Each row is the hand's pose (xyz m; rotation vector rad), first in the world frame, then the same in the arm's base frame.
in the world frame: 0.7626 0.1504 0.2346 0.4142 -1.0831 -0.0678
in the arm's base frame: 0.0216 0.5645 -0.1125 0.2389 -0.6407 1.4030
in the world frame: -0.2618 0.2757 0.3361 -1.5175 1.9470 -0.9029
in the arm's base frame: -0.5281 -0.2065 0.3103 -2.5806 0.2762 -1.0949
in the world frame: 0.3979 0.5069 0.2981 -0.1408 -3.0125 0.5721
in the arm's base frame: -0.4394 0.3376 -0.1212 -1.4523 2.0202 -1.5754
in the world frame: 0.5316 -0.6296 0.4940 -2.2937 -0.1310 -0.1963
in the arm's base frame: 0.4538 0.4401 0.6133 2.5120 1.7885 -0.5665
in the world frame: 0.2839 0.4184 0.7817 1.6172 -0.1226 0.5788
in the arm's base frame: -0.6193 0.5064 0.3191 0.7110 1.0269 1.3178
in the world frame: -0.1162 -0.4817 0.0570 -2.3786 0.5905 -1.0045
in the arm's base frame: 0.2647 -0.3219 0.4863 -2.6066 -1.3996 -0.6871
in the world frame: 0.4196 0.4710 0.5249 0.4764 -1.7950 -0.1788
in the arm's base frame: -0.4987 0.4791 0.0511 0.8265 -1.1639 1.3360
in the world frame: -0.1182 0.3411 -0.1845 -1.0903 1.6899 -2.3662
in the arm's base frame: -0.3020 -0.3742 -0.1552 -1.4937 -0.2122 -2.0304
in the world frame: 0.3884 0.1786 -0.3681 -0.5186 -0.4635 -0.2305
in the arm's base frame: 0.1087 -0.0782 -0.4012 -0.9503 -0.8053 1.1668
